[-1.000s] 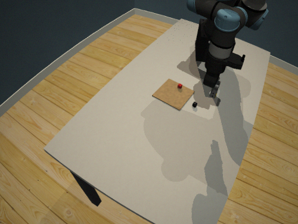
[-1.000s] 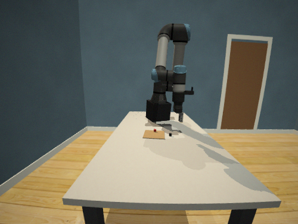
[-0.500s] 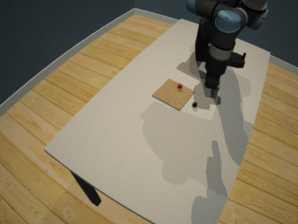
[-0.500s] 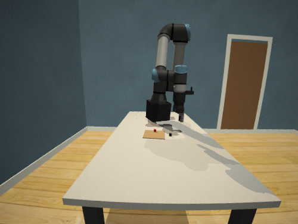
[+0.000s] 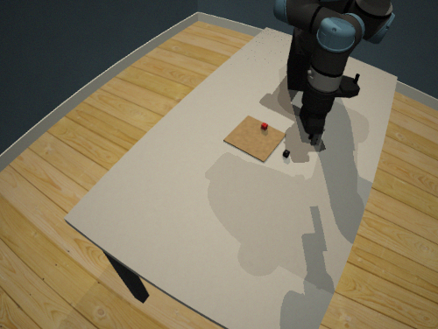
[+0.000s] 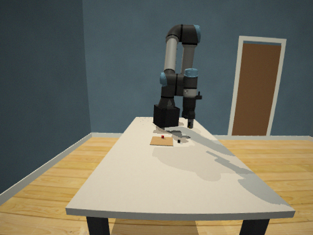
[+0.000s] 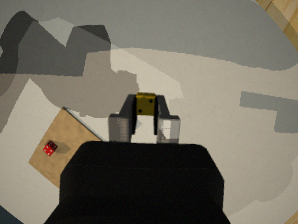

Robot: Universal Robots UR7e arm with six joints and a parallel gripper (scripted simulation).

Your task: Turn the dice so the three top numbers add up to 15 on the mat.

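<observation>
Right now my hand is 60 mm to the left of the black die and 110 mm above it. Also, from my hand: yellow die 10 mm below; red die 70 mm behind, 170 mm to the right, 110 mm below; brown mat 20 mm behind, 170 mm to the right, 120 mm below.
</observation>
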